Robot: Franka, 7 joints.
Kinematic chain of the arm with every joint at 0, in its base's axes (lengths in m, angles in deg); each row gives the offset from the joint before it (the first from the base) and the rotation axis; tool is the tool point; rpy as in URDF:
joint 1: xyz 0 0 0.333 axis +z
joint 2: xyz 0 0 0 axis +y
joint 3: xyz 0 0 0.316 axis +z
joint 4: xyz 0.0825 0 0 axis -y
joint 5: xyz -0.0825 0 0.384 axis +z
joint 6: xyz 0 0 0 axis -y
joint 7: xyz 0.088 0 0 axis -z
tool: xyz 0 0 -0.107 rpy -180 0 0
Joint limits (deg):
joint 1: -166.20..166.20
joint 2: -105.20..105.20
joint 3: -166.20..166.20
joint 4: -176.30..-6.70
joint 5: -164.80..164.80
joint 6: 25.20..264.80
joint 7: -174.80..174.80
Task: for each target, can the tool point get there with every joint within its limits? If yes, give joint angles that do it. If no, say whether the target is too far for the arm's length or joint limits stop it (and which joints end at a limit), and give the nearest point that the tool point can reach.
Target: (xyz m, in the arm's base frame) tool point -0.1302 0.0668 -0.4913
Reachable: no: joint limits stop it (at a limit: joint 2) | nearest point -0.1563 0.0802 -0.3497 | short by 0.145 m
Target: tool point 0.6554 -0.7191 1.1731
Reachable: no: too far | nearest point 0.4374 -0.4799 0.8937 | short by 0.428 m
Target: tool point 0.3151 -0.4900 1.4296
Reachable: no: too far | nearest point 0.2177 -0.3385 1.0906 | short by 0.384 m
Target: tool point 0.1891 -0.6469 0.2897
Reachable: yes | joints 64.75 -42.26 -135.23 -96.94 49.76 121.88 -77.06
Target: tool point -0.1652 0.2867 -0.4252
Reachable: no: joint limits stop it (at a limit: joint 2) | nearest point -0.1626 0.2821 -0.3591 | short by 0.066 m
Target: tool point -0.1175 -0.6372 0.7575
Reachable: yes | joints -98.45 18.27 9.67 -66.07 76.38 190.63 37.25
